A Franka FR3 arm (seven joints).
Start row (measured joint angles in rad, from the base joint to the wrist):
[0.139 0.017 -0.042 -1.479 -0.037 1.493 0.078]
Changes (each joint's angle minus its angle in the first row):
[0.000 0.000 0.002 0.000 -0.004 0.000 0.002]
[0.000 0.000 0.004 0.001 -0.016 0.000 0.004]
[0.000 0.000 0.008 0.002 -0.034 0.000 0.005]
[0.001 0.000 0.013 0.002 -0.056 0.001 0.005]
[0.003 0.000 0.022 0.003 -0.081 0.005 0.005]
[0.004 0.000 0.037 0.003 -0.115 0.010 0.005]
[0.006 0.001 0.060 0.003 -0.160 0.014 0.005]
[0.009 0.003 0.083 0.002 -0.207 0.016 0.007]
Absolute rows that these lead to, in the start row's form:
[0.139 0.017 -0.040 -1.479 -0.041 1.493 0.080]
[0.139 0.017 -0.038 -1.478 -0.053 1.493 0.082]
[0.139 0.017 -0.034 -1.477 -0.071 1.493 0.083]
[0.140 0.017 -0.029 -1.477 -0.093 1.494 0.083]
[0.142 0.017 -0.020 -1.476 -0.118 1.498 0.083]
[0.143 0.017 -0.005 -1.476 -0.152 1.503 0.083]
[0.145 0.018 0.018 -1.476 -0.197 1.507 0.083]
[0.148 0.020 0.041 -1.477 -0.244 1.509 0.085]

